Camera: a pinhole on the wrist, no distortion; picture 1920 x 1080 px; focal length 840.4 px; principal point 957.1 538.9 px. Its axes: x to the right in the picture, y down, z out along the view. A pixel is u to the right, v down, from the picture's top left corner.
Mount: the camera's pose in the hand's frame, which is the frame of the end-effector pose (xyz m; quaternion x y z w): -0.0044 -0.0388 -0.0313 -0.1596 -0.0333 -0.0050 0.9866
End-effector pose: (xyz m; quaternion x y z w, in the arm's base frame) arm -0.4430 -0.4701 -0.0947 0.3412 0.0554 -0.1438 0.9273
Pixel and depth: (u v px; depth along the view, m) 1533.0 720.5 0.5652
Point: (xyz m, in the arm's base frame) -0.0312 -0.6831 0.3670
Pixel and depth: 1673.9 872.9 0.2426
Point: -0.2233 -0.5374 0.0857
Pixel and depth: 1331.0 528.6 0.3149
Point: -0.3147 -0.6351 0.1285
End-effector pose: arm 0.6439 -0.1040 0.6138 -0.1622 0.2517 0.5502 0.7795
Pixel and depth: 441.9 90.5 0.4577
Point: 0.7757 -0.1509 1.1702
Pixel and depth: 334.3 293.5 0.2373
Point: 0.6628 -0.1590 0.8921
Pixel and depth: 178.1 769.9 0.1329
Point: 0.5883 -0.1564 0.7532
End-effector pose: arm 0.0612 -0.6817 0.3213 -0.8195 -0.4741 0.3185 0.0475
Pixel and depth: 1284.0 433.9 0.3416
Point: -0.0592 -0.6827 0.0109
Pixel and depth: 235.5 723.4 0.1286
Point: -0.0021 -0.8125 0.3100
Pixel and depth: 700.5 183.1 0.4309
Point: -0.2949 -0.8703 0.0929
